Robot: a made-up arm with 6 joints. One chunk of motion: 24 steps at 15 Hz.
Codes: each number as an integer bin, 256 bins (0 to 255) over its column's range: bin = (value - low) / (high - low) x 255, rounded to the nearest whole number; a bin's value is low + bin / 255 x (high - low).
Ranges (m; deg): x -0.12..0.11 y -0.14..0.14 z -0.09..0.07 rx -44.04..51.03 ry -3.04..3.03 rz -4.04..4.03
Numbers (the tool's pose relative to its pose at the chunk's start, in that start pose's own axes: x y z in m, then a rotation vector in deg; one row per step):
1: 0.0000 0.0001 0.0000 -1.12 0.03 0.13
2: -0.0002 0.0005 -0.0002 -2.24 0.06 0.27
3: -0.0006 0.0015 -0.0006 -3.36 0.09 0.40
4: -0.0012 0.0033 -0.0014 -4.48 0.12 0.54
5: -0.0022 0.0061 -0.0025 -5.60 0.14 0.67
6: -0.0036 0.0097 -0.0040 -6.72 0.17 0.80
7: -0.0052 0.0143 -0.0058 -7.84 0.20 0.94
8: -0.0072 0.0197 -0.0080 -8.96 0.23 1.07
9: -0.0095 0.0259 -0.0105 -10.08 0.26 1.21
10: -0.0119 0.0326 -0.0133 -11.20 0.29 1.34
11: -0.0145 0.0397 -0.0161 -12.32 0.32 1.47
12: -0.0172 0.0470 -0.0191 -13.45 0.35 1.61
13: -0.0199 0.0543 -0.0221 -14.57 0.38 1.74
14: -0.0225 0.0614 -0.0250 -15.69 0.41 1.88
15: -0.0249 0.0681 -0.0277 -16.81 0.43 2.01
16: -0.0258 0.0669 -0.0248 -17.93 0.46 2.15
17: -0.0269 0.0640 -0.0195 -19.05 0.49 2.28
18: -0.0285 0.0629 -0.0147 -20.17 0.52 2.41
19: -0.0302 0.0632 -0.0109 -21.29 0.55 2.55
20: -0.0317 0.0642 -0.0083 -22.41 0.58 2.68
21: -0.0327 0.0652 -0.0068 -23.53 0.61 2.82
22: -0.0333 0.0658 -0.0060 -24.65 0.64 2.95
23: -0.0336 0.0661 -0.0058 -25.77 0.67 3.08
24: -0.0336 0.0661 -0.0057 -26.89 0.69 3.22
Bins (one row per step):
1: 133 128 143 115 129 132
2: 133 128 143 112 130 136
3: 132 129 142 109 131 140
4: 132 131 141 106 133 145
5: 131 133 139 103 134 149
6: 129 136 137 100 135 153
7: 127 141 134 97 136 157
8: 125 145 131 94 137 161
9: 123 151 127 91 139 166
10: 120 157 122 88 140 170
11: 117 164 118 85 141 174
12: 114 170 113 82 142 179
13: 111 177 108 79 144 183
14: 108 183 104 76 145 187
15: 105 190 99 73 146 191
16: 104 188 104 70 147 196
17: 103 186 112 67 148 200
18: 101 185 120 64 150 204
19: 100 185 126 61 151 208
20: 98 186 130 58 152 212
21: 97 187 133 55 153 217
22: 96 187 134 52 155 221
23: 96 188 134 49 156 225
24: 96 188 134 46 157 229

